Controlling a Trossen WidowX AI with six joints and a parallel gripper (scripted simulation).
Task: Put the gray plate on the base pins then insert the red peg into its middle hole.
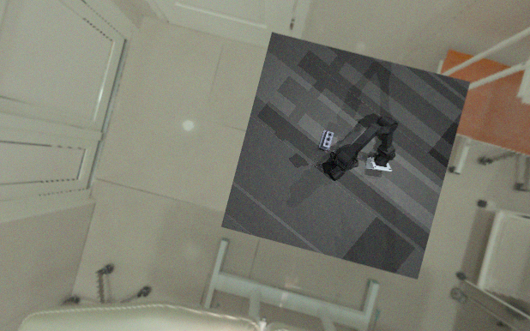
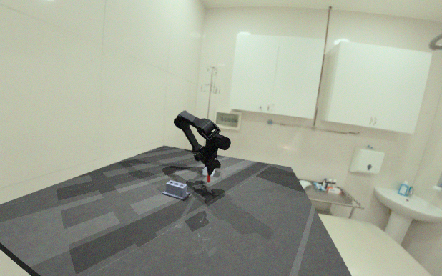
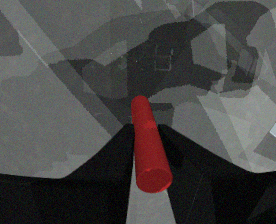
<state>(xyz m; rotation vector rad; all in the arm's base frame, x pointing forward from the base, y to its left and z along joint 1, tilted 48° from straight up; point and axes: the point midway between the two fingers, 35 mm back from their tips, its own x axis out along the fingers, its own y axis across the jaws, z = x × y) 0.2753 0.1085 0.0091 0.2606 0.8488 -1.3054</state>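
My gripper tip is now 15 cm to the left of the gray plate, 7 cm above it and 6 cm short of it. Also, from my gripper tip: base (15 cm to the right, 11 cm below, 5 cm ahead); red peg (right at my gripper tip).
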